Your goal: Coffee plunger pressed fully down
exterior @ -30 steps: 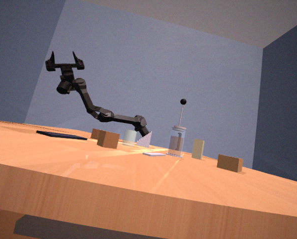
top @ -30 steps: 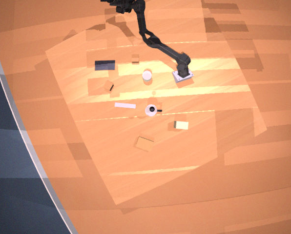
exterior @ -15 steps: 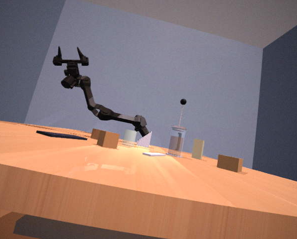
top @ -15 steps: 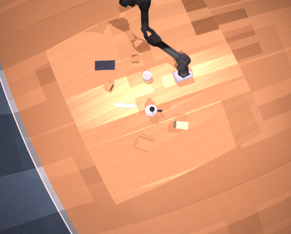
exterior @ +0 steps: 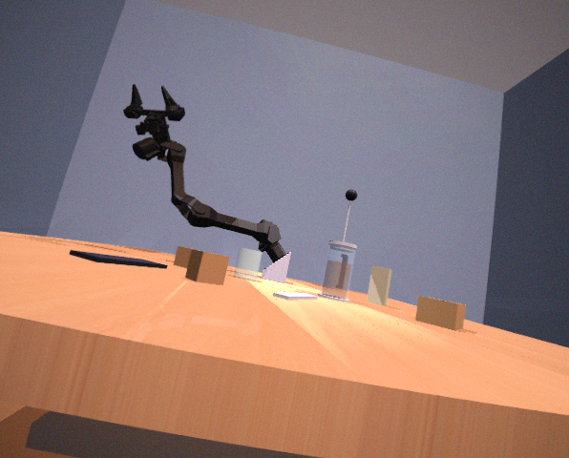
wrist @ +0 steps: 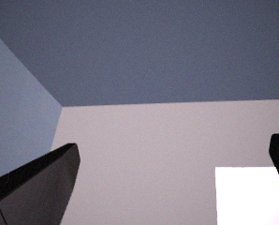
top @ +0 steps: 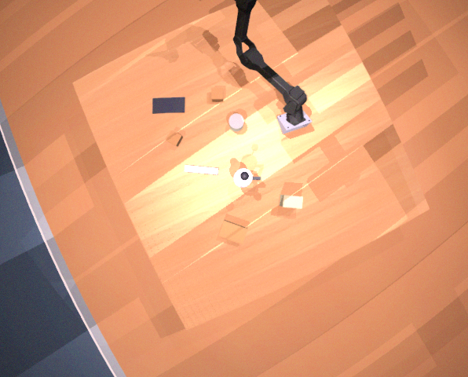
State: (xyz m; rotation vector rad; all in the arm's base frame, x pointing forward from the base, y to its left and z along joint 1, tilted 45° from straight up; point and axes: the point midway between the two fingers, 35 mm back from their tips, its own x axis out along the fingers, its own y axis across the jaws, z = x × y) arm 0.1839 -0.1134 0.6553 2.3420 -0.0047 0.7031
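The glass coffee press lies 650 mm to the left of my gripper tip, 380 mm below it and 170 mm ahead of it. From my gripper tip the other things lie so: cream block: 830 mm to the left, 460 mm below, 60 mm ahead; flat pale strip: 520 mm to the left, 520 mm below, 320 mm ahead; dark flat pad: 510 mm below, 310 mm ahead, 190 mm to the left.
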